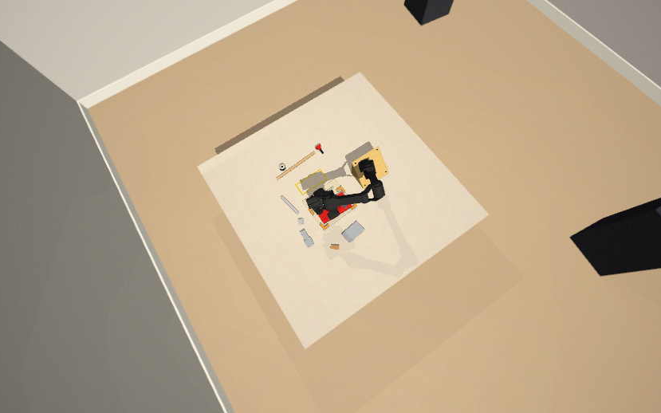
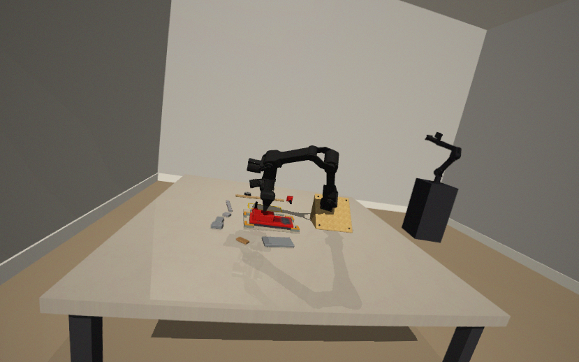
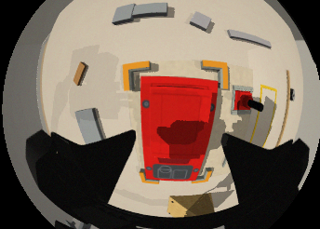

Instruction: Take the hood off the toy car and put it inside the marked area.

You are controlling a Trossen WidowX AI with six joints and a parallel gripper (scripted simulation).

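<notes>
Now: the red hood 3 cm below my gripper tip. Also, from my gripper tip: small brown block: 21 cm to the left, 7 cm below, 6 cm ahead; small black wheel: 40 cm to the right, 12 cm ahead, 7 cm below.
</notes>
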